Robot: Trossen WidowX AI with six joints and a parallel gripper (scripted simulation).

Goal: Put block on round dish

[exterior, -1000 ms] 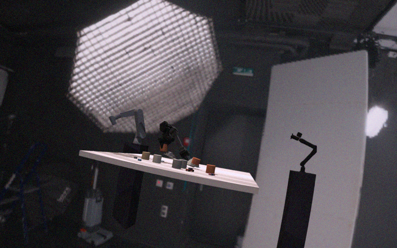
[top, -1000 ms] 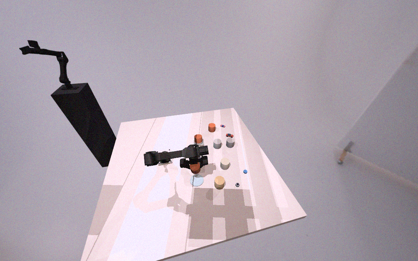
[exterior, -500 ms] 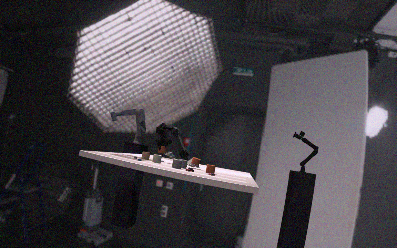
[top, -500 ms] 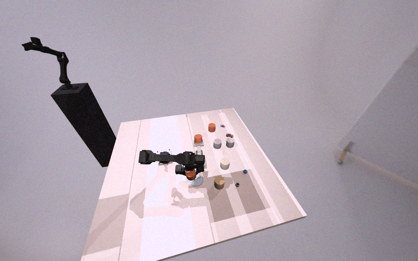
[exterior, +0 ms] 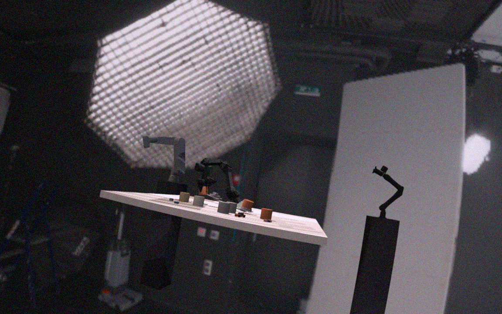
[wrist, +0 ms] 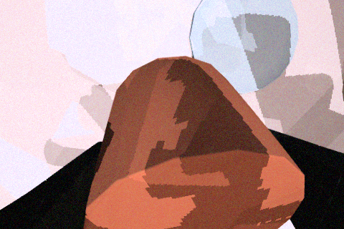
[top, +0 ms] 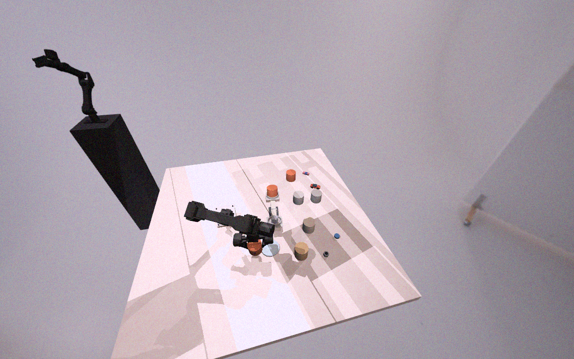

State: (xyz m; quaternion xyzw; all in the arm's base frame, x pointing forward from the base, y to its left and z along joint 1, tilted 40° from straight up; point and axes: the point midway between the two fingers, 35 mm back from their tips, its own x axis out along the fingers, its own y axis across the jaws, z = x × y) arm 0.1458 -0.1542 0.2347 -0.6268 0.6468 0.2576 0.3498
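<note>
My gripper tip is now 8 cm short of the pale blue round dish, 8 cm above it and 3 cm to the right of it. Round my gripper tip: balance beam (27 cm to the left, 14 cm ahead, 5 cm below); then beige cylinder (32 cm ahead, 13 cm to the left, 5 cm below); then dark nut (36 cm ahead, 8 cm below, 7 cm to the right).
</note>
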